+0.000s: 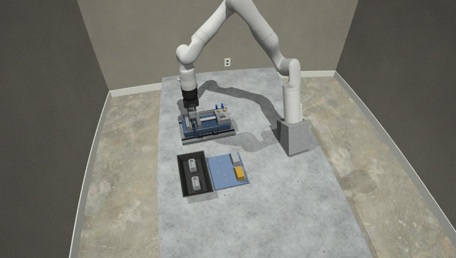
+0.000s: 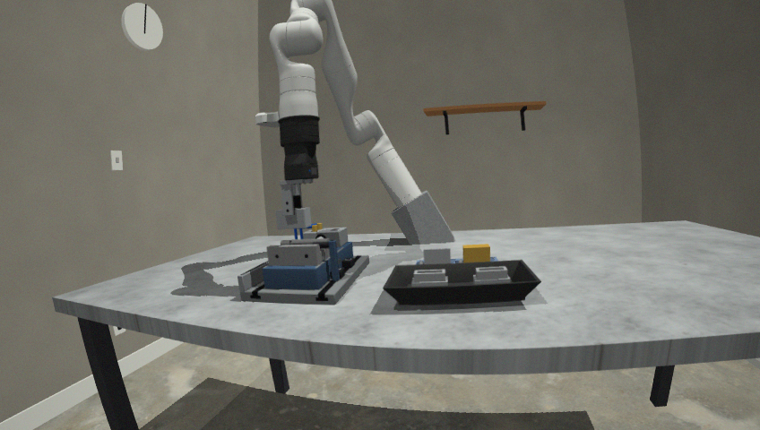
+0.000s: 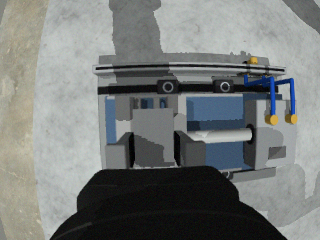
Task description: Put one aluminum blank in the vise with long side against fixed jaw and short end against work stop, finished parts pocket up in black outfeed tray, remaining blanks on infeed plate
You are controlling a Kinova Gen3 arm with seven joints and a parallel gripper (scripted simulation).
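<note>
Right now the vise is 70 mm behind my hand and 130 mm below it. Also, from my hand: yellow brass blank 190 mm behind, 340 mm to the left, 140 mm below.
</note>
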